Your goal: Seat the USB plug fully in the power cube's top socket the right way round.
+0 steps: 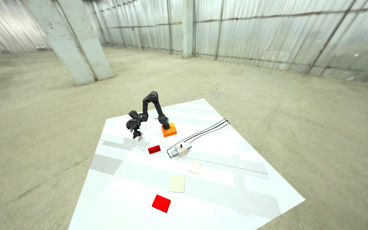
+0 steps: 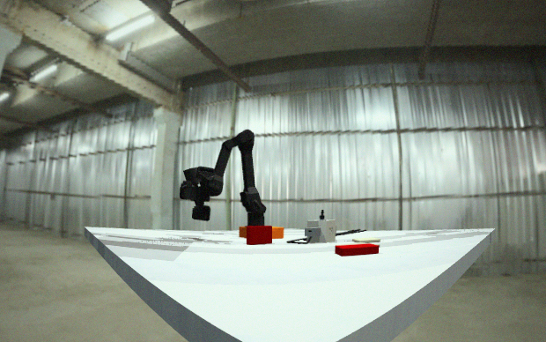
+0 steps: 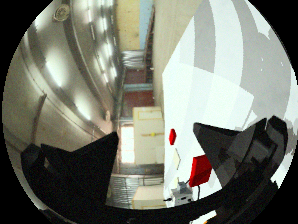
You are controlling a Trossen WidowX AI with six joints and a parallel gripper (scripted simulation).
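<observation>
The USB plug lies 24 cm ahead of my gripper tip, 31 cm to the left of it and 7 cm below it.
</observation>
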